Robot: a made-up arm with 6 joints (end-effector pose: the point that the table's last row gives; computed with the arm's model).
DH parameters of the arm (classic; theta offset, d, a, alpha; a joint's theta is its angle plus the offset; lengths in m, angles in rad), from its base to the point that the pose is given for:
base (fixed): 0 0.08 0 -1.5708
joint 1: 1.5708 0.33 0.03 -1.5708
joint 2: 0 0.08 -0.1 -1.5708
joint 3: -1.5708 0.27 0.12 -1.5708
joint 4: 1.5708 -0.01 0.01 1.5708
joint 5: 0 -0.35 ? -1.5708
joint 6: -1.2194 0 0.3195 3.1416
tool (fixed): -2.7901 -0.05 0 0
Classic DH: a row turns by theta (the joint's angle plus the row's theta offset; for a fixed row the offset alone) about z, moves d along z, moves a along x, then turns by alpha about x.
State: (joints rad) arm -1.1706 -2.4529 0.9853 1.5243 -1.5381 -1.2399
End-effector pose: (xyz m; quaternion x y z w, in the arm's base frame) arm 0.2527 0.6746 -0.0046 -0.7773 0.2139 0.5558 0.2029
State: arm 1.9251 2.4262 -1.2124 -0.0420 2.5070 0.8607
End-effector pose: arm 0.4596 0.7162 0.1204 0.1599 0.2885 -0.7565 0.5647
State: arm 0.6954 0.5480 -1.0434 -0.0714 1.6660 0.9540
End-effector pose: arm -0.2787 -0.0629 0.2538 -0.7909 0.1755 0.3640 0.4595
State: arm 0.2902 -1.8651 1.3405 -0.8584 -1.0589 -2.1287
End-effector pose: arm 0.1419 0.0965 -0.0621 -0.1860 -0.8859 0.3611 0.2240
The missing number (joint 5, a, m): 0.08
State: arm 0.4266 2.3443 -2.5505 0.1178 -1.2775 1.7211
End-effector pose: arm -0.0474 0.1578 0.5117 0.1076 0.4184 0.7649 0.4779
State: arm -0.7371 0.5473 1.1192 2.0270 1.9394 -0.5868
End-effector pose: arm -0.1850 0.0605 0.0225 0.0096 0.0217 -0.5704 0.8210
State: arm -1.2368 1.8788 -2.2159 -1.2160 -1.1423 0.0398
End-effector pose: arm -0.0084 0.5543 0.2918 0.6982 -0.0476 -0.3967 0.5940
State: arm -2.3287 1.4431 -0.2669 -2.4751 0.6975 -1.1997
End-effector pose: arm 0.0858 0.5278 -0.1076 -0.7751 0.4171 0.3668 0.3012
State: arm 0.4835 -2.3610 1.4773 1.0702 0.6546 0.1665
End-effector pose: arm -0.0565 0.4068 -0.2422 0.5079 0.4118 -0.7565 0.0107
